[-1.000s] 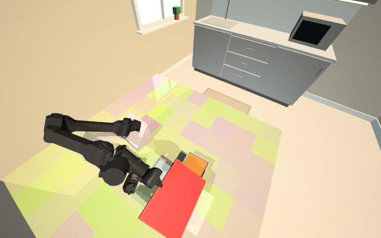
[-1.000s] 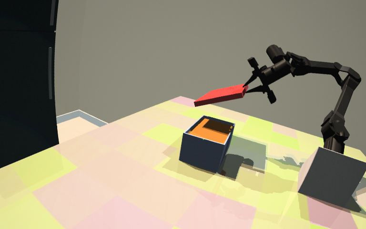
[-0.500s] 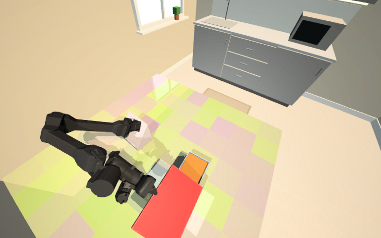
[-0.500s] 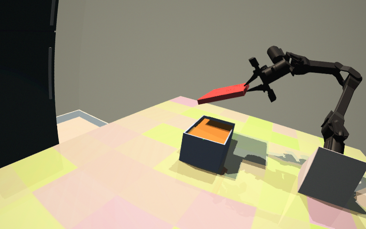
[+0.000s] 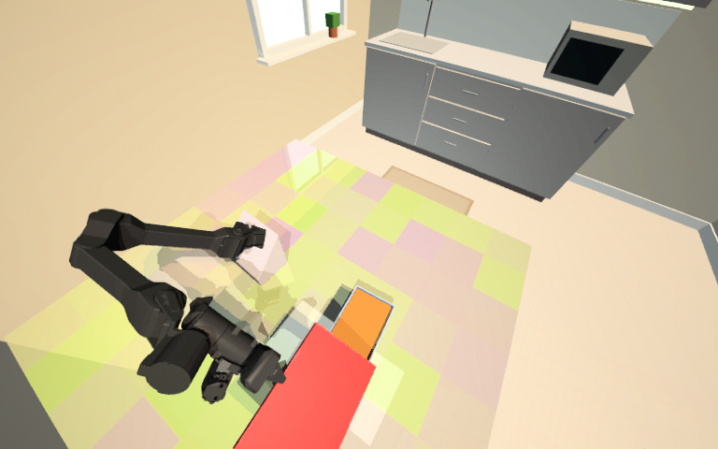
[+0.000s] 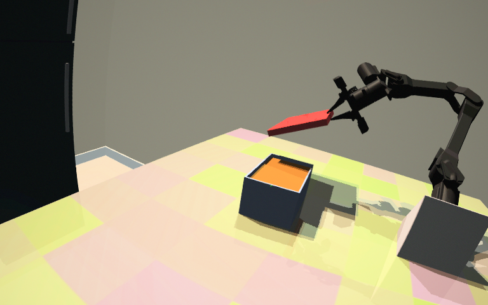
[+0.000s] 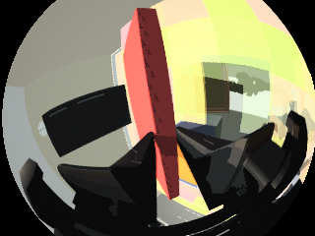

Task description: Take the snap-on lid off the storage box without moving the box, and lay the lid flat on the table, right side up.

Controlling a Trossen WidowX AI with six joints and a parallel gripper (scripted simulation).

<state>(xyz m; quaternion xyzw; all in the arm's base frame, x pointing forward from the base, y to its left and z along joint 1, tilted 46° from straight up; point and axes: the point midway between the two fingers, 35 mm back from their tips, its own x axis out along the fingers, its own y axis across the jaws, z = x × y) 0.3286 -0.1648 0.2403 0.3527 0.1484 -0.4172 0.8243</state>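
Right now my gripper tip is 7 cm short of the red lid and 3 cm above it. Round my gripper tip: storage box (20 cm to the left, 18 cm below, 8 cm ahead).
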